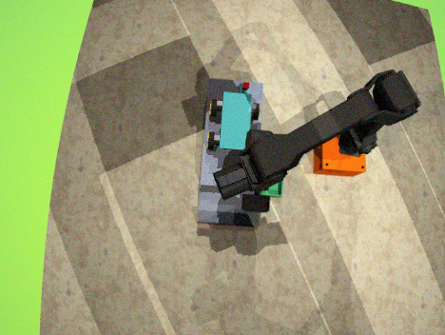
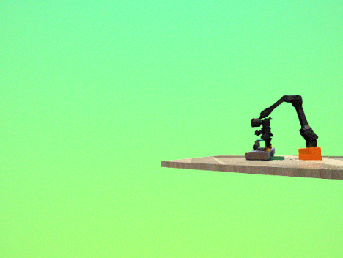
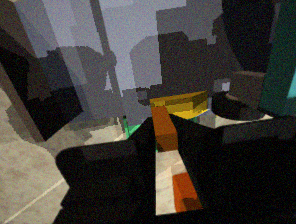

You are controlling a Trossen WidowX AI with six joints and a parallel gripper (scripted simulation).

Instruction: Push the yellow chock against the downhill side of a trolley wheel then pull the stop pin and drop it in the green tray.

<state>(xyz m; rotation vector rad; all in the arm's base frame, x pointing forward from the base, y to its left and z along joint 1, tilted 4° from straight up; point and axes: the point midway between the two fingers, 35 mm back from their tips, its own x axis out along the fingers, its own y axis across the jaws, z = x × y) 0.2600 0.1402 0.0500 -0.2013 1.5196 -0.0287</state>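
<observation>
My gripper tip is 21 cm to the left of the red-headed stop pin, 6 cm short of it and 4 cm below it. The rest, counted from my gripper tip: yellow chock: 2 cm to the right, 1 cm below; green tray: 10 cm below, 6 cm behind, 2 cm to the right; grey ramp: 11 cm to the right, 7 cm ahead, 4 cm below.
</observation>
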